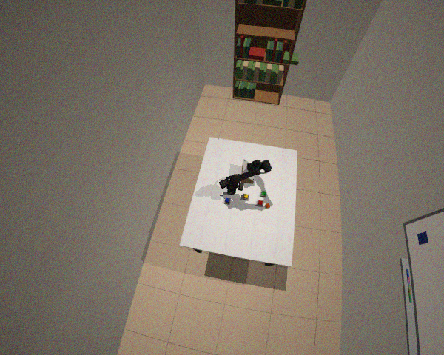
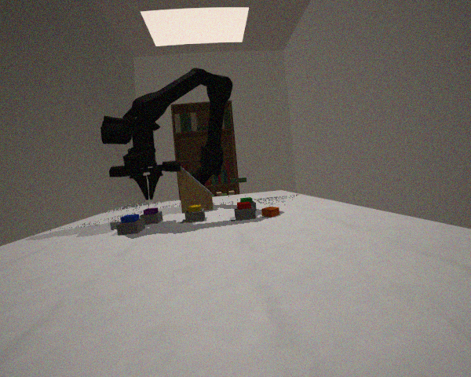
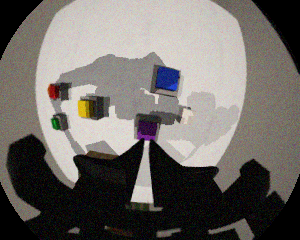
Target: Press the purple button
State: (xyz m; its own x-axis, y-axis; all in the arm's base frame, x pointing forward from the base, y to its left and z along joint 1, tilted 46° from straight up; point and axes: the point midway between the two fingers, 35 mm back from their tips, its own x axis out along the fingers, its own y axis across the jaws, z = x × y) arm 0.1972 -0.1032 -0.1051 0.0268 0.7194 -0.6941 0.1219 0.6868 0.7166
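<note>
My gripper tip is 3 cm above the purple button. Round my gripper tip: blue button: 9 cm ahead, 3 cm to the right, 3 cm below; then yellow button: 4 cm ahead, 12 cm to the left, 3 cm below; then white block: 2 cm ahead, 8 cm to the right, 6 cm below.
</note>
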